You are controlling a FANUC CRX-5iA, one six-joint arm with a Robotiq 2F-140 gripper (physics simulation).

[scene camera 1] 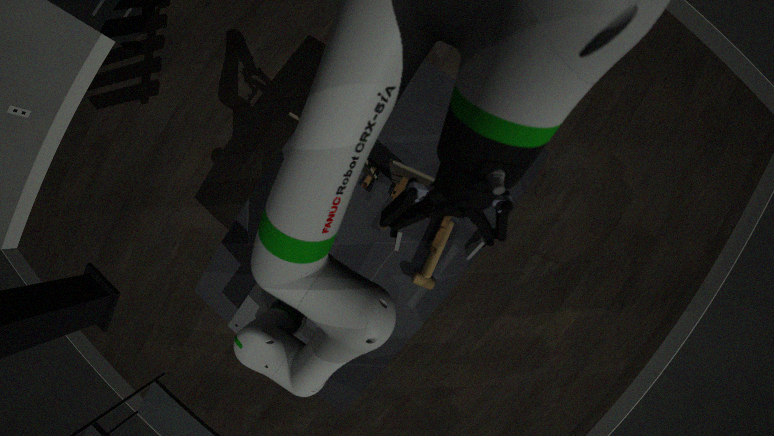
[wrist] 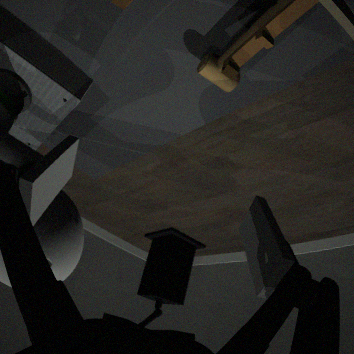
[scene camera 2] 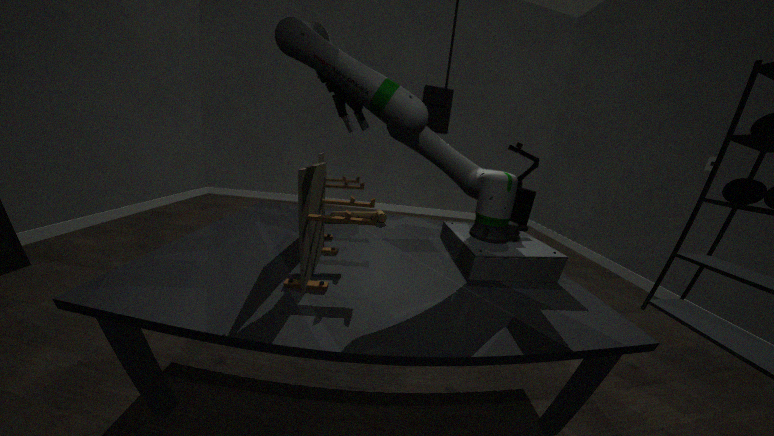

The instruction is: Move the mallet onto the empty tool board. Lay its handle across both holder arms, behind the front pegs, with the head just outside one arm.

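Places are measured from the arm's base along level axes (x left, y back, z up), in metres.
Pixels of known places: gripper, fingertip midpoint: (scene camera 1: pixel 432 248) (wrist: pixel 162 185) (scene camera 2: pixel 358 130); arm's base, link origin: (scene camera 1: pixel 288 315) (wrist: pixel 8 89) (scene camera 2: pixel 488 236).
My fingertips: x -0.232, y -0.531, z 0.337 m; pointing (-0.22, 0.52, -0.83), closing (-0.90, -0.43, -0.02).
Observation:
For each thing: its top centre in the pictures, then the offset to it from my fingertips. "*": a spot on its surface instead. Level surfaces: height alone.
- mallet, surface spot: (wrist: pixel 219 75) (scene camera 1: pixel 425 279) * dx -0.127, dy +0.130, dz -0.378 m
- second board, surface spot: (scene camera 2: pixel 321 157) * dx +0.151, dy -0.117, dz -0.117 m
- dark table, surface height: dz -0.426 m
The mallet (scene camera 1: pixel 424 280) (scene camera 2: pixel 381 218) (wrist: pixel 219 75) lies with its handle alongside the outer holder arm (scene camera 2: pixel 335 219) (wrist: pixel 250 50) of the nearer tool board (scene camera 2: pixel 311 227) (scene camera 1: pixel 412 171), its round head by the arm's front end. Whether the handle rests on that arm is too dark to tell. A second board (scene camera 2: pixel 321 157) stands behind, with short pegged arms (scene camera 2: pixel 343 185) and no tool visible on them; the robot arm largely covers it in scene camera 1. My gripper (scene camera 1: pixel 436 243) (scene camera 2: pixel 355 123) (wrist: pixel 162 185) is open and empty, high above the boards, apart from the mallet.
The boards stand on a dark table (scene camera 2: pixel 189 303). The robot's base block (scene camera 2: pixel 514 268) (wrist: pixel 50 107) is on the table facing them. The nearer board's other pegged arm (scene camera 2: pixel 349 202) projects beside the mallet. A shelf rack (scene camera 2: pixel 716 157) stands beyond the table at the right.

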